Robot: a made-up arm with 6 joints.
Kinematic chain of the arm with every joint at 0, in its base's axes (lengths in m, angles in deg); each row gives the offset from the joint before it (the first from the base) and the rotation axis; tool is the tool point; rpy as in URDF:
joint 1: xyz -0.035 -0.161 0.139 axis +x
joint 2: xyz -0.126 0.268 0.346 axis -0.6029 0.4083 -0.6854
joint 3: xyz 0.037 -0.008 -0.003 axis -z
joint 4: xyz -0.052 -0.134 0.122 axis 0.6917 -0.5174 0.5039
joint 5: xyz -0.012 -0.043 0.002 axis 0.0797 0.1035 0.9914
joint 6: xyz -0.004 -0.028 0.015 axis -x
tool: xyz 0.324 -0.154 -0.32 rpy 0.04 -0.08 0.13
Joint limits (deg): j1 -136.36..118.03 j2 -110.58..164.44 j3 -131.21..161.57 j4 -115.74..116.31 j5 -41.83..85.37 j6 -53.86..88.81
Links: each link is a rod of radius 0.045 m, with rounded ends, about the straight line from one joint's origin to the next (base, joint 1, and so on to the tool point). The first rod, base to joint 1, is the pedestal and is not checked.
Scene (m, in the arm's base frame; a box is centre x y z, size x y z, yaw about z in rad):
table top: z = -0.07
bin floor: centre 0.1 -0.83 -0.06 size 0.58 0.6 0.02 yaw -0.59
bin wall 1: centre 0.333 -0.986 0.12 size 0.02 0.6 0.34 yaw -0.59
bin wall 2: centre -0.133 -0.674 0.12 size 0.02 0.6 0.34 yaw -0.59
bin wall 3: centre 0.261 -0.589 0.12 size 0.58 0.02 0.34 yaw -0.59
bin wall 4: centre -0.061 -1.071 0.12 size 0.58 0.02 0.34 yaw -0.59
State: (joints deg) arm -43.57 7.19 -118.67 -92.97 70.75 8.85
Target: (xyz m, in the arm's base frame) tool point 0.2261 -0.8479 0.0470
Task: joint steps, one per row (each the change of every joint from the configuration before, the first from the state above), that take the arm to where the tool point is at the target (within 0.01 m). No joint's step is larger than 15 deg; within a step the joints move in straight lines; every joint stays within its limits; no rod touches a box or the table.
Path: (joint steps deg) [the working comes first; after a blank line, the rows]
Joints at the target: 80.12 31.45 -69.20 -115.74 29.25 16.82
Straight joint move there: touches bin wall 3.

1: 13.88 3.69 7.33 -3.25 -6.98 1.50
2: 13.89 3.68 7.33 -3.26 -6.98 1.49
3: 13.88 3.69 7.33 -3.25 -6.98 1.50
4: 13.88 3.69 7.33 -3.25 -6.98 1.50
5: 13.88 3.68 7.33 -3.25 -6.98 1.49
6: 13.89 3.69 7.33 -3.26 -6.98 1.50
7: 13.88 3.69 7.34 -3.25 -6.98 1.50
8: 13.26 -0.78 -0.93 0.00 3.68 -1.26
9: 13.25 -0.77 -0.92 0.00 3.68 -1.25

